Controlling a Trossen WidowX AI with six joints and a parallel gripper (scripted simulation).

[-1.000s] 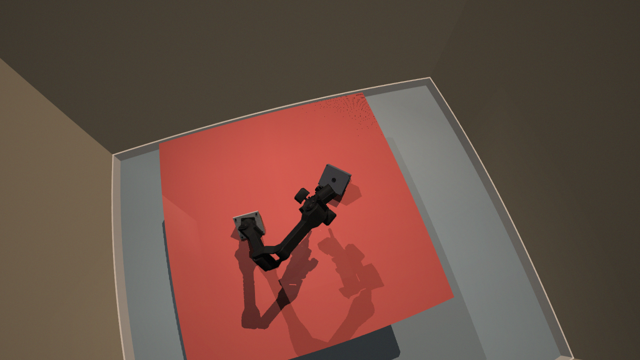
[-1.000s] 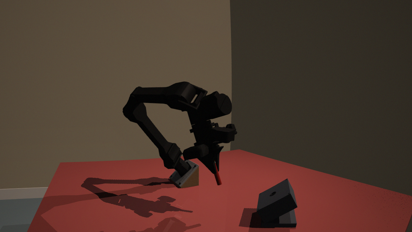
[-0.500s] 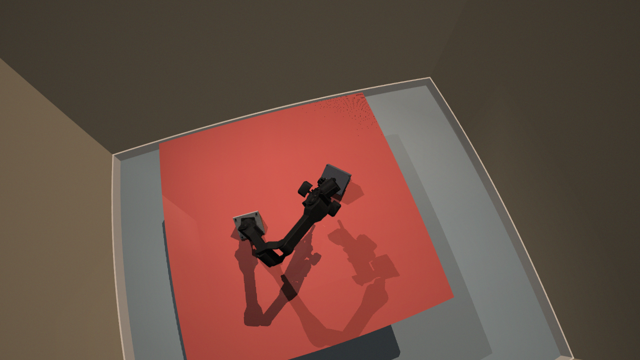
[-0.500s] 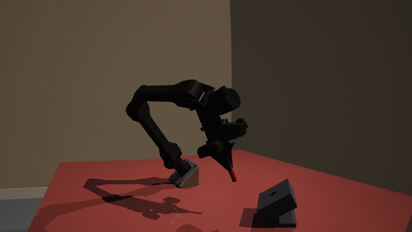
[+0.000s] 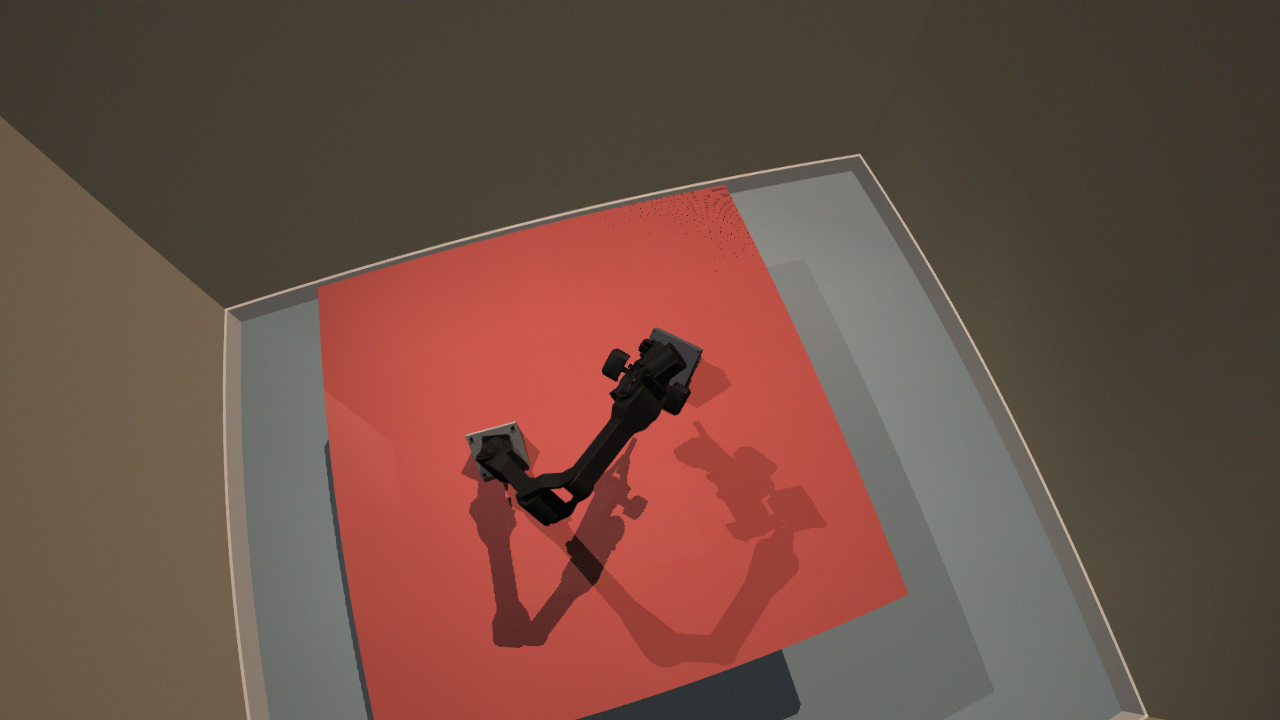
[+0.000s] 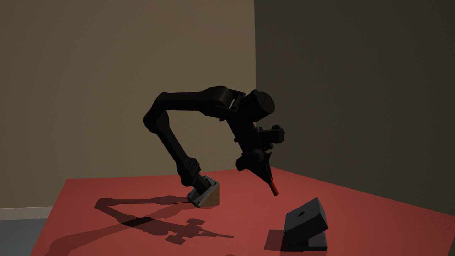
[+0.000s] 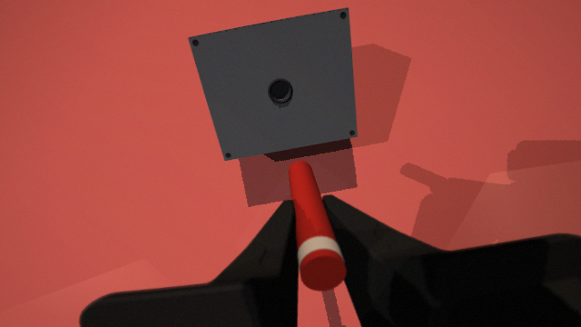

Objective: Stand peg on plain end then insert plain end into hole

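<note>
The dark sloped panel lies 70 mm ahead of my gripper tip, 90 mm to the left of it and 120 mm below it. Also, from my gripper tip: red peg 10 mm to the right, 10 mm above.
</note>
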